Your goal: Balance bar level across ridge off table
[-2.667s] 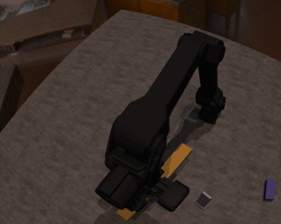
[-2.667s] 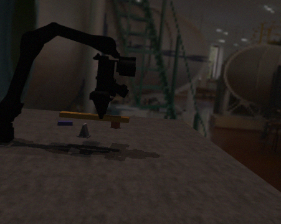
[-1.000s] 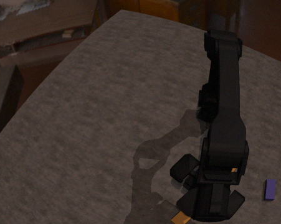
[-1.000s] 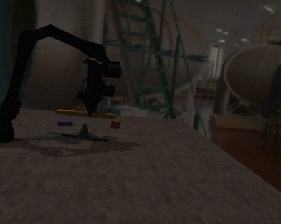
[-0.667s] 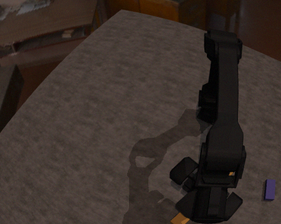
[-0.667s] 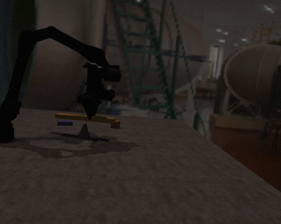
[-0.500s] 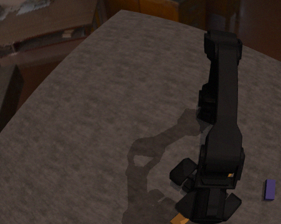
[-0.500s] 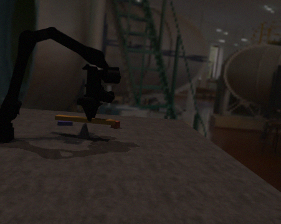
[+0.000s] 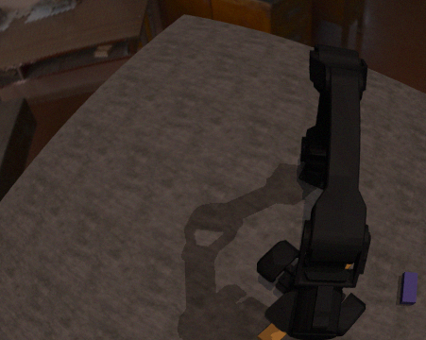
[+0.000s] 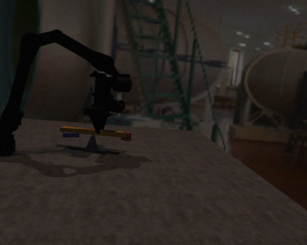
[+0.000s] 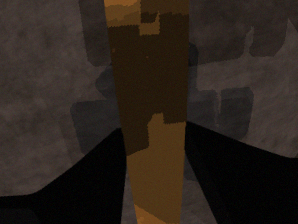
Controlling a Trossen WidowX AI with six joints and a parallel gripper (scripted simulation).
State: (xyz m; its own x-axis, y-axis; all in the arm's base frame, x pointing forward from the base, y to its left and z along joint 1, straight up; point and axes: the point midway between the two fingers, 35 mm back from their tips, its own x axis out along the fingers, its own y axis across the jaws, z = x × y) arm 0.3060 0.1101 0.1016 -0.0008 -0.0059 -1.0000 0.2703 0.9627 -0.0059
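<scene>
Right now my gripper tip is 30 mm past the orange bar and 10 mm to the right of it. The rest, counted from my gripper tip: small purple block 200 mm to the left, 130 mm behind, 60 mm below; then small red block 200 mm to the left, 110 mm ahead, 50 mm below.
</scene>
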